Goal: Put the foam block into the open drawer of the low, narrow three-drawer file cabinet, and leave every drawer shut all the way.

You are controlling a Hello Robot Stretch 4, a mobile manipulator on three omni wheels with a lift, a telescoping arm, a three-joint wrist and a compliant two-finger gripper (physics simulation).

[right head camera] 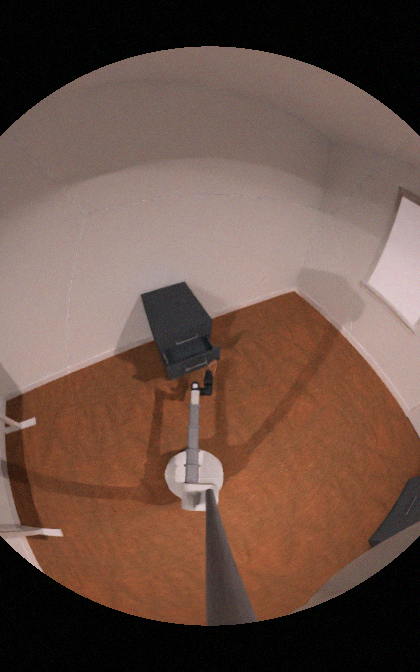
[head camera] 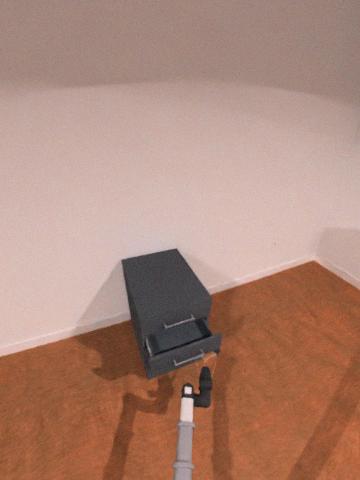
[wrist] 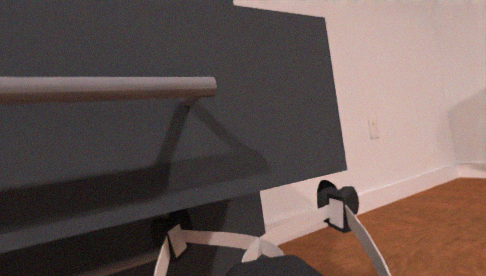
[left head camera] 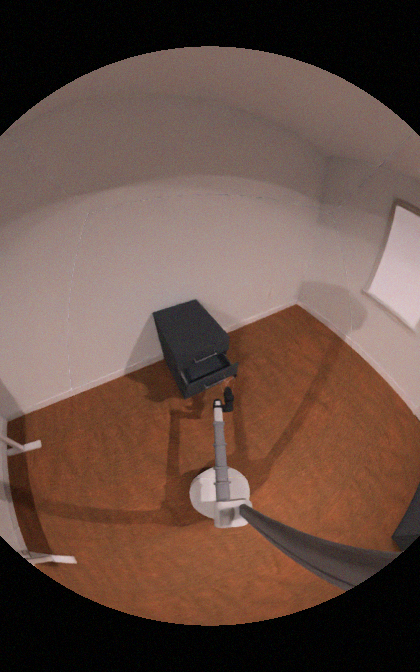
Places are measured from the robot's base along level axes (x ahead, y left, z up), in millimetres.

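Where they show: gripper, fingertip midpoint: [wrist: 253, 209].
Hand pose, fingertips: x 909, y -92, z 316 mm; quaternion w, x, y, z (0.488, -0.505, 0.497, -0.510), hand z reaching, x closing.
Note:
After its pixels a point has its place.
The low dark grey file cabinet [head camera: 165, 280] @[y 178, x 1139, z 618 mm] [left head camera: 190, 327] [right head camera: 175, 307] stands against the wall. Its middle drawer [head camera: 161, 365] @[y 145, x 724, z 393 mm] [left head camera: 200, 386] [right head camera: 182, 369] [wrist: 285, 105] @[y -124, x 862, z 398 mm] is pulled out; the top drawer looks shut and the bottom one is mostly hidden. No separate foam block can be made out; the dark inside of the drawer is too unclear to tell. My gripper [head camera: 207, 360] [wrist: 253, 209] @[y -92, x 909, z 315 mm] is open and empty, at the lower right corner of the open drawer's front. In the wrist view its fingertips show below the front's lower edge, the right one near the corner.
The open drawer's bar handle [head camera: 189, 359] @[y 2, x 762, z 410 mm] [wrist: 110, 90] @[y -37, x 777, z 404 mm] is left of and above the fingers. A wall with a skirting board is behind the cabinet. White legs [left head camera: 25, 446] [right head camera: 22, 425] stand at far left, and a dark cabinet [right head camera: 400, 515] at lower right.

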